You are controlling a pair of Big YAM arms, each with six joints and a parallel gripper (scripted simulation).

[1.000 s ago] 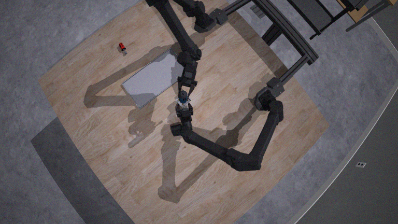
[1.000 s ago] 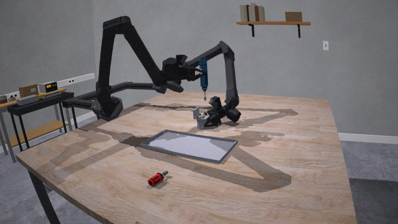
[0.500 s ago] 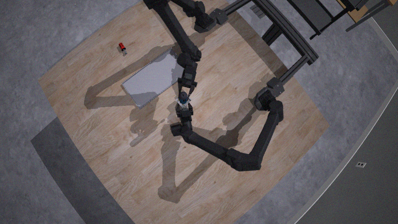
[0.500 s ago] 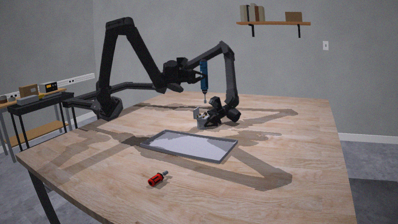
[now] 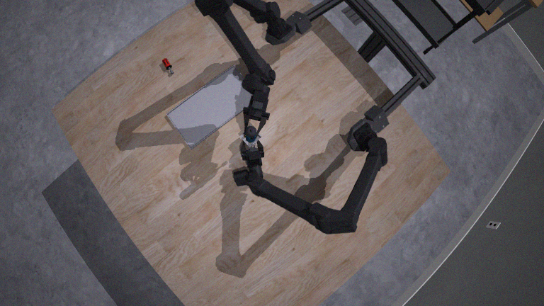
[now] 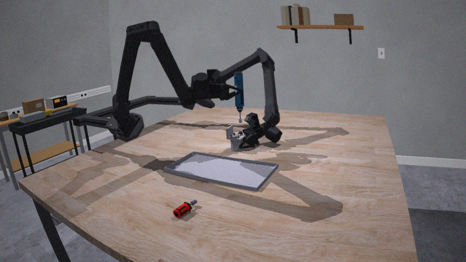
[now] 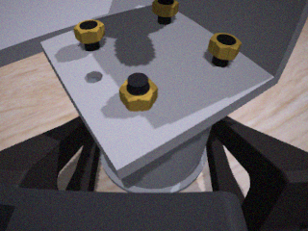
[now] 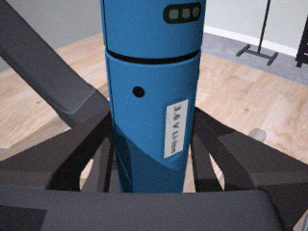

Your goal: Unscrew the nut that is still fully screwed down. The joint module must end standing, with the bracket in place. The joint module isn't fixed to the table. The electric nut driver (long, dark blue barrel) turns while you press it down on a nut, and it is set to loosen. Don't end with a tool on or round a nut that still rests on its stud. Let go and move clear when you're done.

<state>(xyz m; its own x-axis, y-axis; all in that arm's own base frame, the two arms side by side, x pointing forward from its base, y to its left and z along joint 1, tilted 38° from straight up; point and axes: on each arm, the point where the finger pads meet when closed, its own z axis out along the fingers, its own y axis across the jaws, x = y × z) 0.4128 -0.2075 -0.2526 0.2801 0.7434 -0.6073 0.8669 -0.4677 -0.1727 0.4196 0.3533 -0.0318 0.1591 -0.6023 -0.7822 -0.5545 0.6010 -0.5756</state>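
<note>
My left gripper is now 1 cm below the joint module. The rest, counted from my left hand: driver tip (13 cm above, 2 cm to the left, 1 cm ahead); then grey bracket plate (5 cm above); then nut (5 cm above, 2 cm to the left, 1 cm ahead).
</note>
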